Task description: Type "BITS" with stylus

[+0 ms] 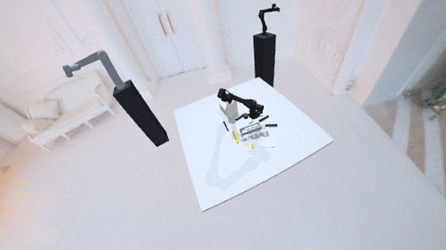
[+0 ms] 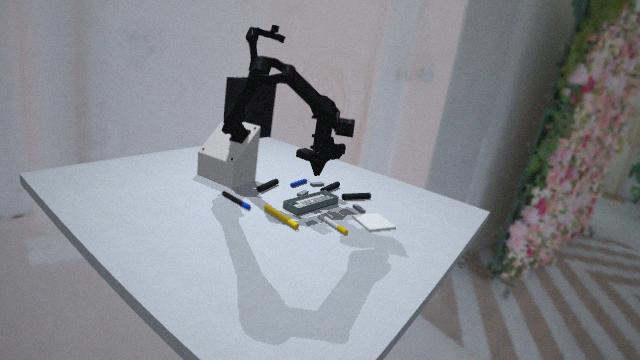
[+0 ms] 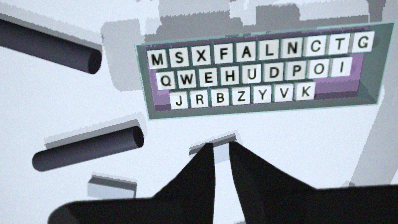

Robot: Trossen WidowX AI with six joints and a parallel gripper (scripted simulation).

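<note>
Right now the blue stylus is 120 mm to the left of my gripper tip, 120 mm behind it and 90 mm below it. Round my gripper tip: yellow marker: 220 mm to the right, 90 mm below, 10 mm ahead; then grey block: 150 mm to the left, 90 mm below, 70 mm behind; then yellow-tipped pen: 170 mm ahead, 140 mm to the right, 90 mm below.
</note>
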